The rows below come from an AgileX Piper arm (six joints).
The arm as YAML. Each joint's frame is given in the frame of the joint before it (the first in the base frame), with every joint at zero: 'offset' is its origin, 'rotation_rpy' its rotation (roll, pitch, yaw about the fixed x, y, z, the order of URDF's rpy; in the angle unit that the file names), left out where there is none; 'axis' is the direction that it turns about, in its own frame. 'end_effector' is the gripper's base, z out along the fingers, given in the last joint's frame.
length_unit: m
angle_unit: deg
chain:
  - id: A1
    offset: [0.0, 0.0, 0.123]
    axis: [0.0, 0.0, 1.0]
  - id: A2
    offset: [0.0, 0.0, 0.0]
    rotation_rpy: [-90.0, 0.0, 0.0]
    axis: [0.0, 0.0, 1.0]
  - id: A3
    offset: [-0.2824, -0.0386, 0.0]
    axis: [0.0, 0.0, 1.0]
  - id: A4
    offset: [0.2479, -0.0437, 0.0]
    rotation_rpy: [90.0, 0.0, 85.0]
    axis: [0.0, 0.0, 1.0]
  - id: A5
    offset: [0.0, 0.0, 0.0]
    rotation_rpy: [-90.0, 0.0, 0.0]
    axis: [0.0, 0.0, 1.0]
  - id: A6
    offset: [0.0, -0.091, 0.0]
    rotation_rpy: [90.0, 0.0, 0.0]
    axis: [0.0, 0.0, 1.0]
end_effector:
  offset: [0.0, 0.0, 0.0]
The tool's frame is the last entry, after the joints.
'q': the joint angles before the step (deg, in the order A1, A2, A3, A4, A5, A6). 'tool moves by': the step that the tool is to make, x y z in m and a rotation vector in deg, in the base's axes. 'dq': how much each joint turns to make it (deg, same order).
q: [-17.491 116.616 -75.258 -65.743 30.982 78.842]
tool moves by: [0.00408 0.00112 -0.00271 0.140 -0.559 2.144]
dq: [0.001 0.562 -0.202 -1.059 -2.083 0.029]
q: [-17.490 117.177 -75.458 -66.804 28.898 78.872]
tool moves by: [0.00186 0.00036 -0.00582 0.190 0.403 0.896]
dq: [0.000 0.833 -0.036 -0.558 -0.830 0.074]
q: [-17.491 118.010 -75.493 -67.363 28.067 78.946]
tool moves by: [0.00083 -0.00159 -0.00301 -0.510 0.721 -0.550]
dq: [0.001 0.705 -0.452 -0.351 0.907 0.149]
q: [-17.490 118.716 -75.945 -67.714 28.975 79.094]
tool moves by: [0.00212 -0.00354 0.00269 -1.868 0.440 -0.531]
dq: [-0.031 0.441 -1.106 -1.370 1.643 0.178]
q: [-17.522 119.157 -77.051 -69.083 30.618 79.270]
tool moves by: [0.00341 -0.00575 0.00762 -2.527 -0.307 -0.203]
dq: [-0.277 0.191 -1.634 -2.048 1.366 0.165]
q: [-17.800 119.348 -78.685 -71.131 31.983 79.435]
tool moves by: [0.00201 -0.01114 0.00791 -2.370 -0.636 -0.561]
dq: [-1.084 0.297 -1.836 -2.055 0.765 0.089]
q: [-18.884 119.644 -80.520 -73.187 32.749 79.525]
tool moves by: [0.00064 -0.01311 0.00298 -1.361 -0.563 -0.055]
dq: [-1.602 0.629 -1.415 -1.780 -0.710 0.015]
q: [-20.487 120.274 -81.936 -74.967 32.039 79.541]
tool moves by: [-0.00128 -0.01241 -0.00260 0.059 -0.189 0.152]
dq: [-1.766 0.809 -0.769 -0.560 -1.665 -0.457]
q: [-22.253 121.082 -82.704 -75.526 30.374 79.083]
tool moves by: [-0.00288 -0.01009 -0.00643 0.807 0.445 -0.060]
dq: [-1.553 0.877 -0.233 0.479 -1.486 -0.960]
